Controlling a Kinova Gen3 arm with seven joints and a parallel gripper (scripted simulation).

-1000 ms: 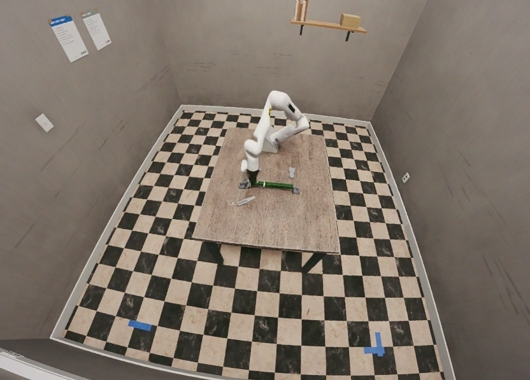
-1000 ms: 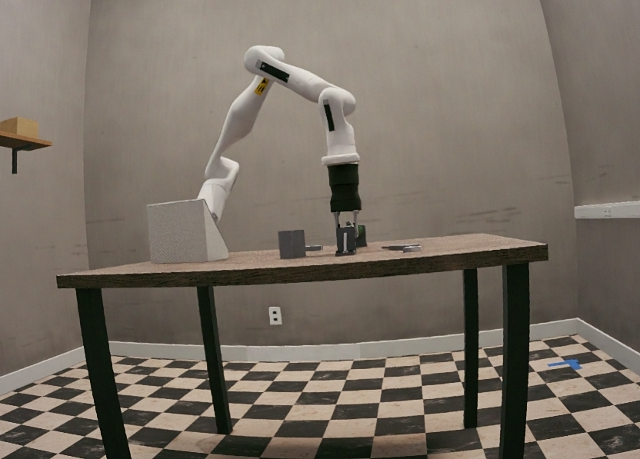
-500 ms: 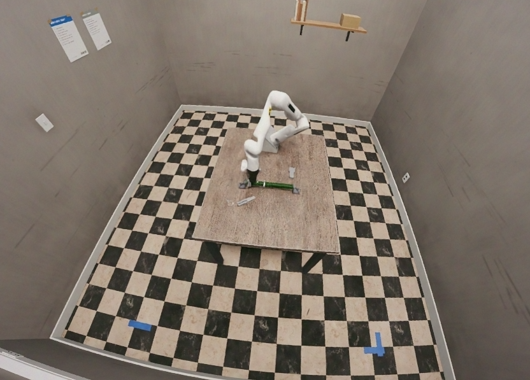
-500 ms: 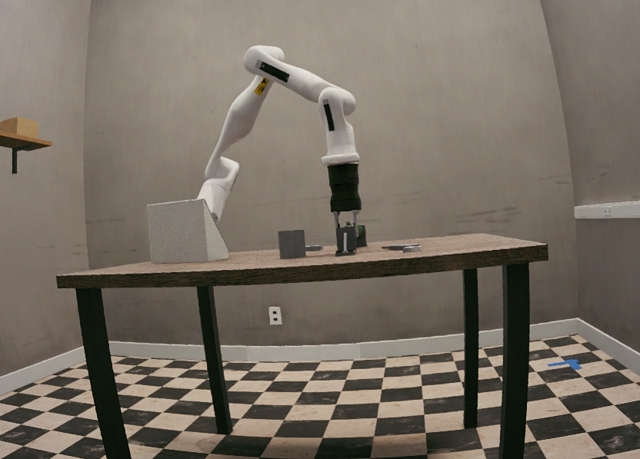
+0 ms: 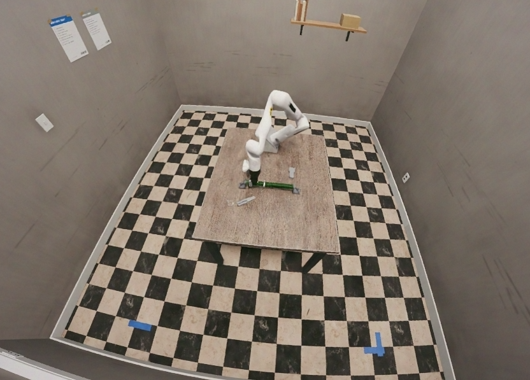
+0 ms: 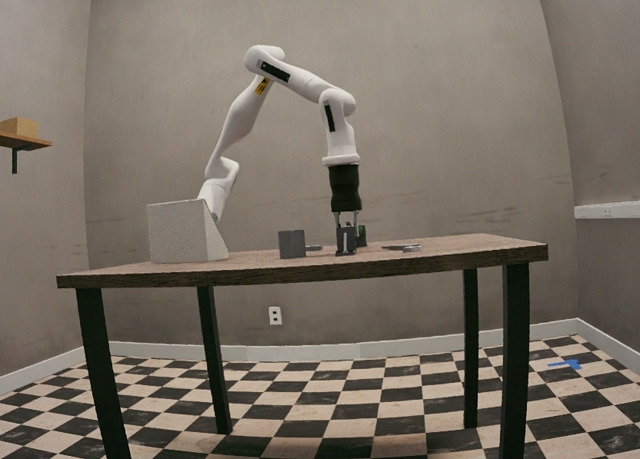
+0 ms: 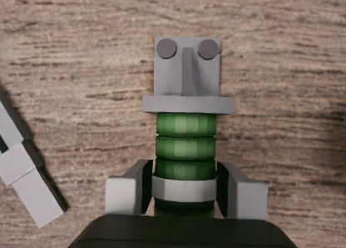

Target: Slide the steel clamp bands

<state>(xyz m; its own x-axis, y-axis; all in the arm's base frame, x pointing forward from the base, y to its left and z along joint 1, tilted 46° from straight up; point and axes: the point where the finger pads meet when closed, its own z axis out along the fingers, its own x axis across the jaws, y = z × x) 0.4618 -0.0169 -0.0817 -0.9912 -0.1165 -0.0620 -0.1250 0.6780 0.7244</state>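
Right now the grey flat tool is 12 cm ahead of my hand, 5 cm below it and 1 cm to the left of it. From my hand the other things lie so: grey block: 13 cm behind, 3 cm to the right, 2 cm below.
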